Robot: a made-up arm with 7 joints.
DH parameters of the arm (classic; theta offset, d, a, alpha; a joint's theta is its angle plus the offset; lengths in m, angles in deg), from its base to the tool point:
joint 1: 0 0.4 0 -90
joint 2: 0 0 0 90
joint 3: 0 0.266 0.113 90
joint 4: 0 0 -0.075 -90
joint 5: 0 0.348 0 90
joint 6: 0 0 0.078 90
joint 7: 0 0 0 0
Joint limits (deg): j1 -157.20..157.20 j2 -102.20..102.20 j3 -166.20..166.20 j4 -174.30..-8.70 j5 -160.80..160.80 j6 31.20..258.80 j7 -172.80..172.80
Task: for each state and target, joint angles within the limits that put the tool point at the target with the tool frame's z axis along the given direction. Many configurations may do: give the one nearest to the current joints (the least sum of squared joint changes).
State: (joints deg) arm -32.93 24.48 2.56 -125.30 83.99 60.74 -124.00
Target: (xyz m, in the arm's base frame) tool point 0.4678 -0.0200 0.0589 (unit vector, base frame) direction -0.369 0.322 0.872
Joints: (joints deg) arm -35.47 73.77 23.87 -93.49 57.70 31.20 -124.00
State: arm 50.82 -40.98 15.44 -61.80 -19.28 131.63 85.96
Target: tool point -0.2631 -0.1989 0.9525 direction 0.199 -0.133 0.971
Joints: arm 30.73 -71.70 -11.22 -76.00 -36.34 177.46 85.96
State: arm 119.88 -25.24 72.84 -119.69 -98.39 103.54 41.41
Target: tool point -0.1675 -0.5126 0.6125 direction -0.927 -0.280 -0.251
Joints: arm 137.85 -10.27 103.54 -104.98 -77.18 139.89 41.41
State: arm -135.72 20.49 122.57 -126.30 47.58 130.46 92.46
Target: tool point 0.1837 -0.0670 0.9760 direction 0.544 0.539 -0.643
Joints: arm -152.53 50.22 164.88 -100.86 12.34 95.75 92.46
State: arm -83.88 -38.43 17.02 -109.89 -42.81 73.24 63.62
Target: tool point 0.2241 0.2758 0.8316 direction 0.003 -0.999 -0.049
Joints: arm -45.16 -72.29 41.72 -112.87 -39.61 87.41 63.62
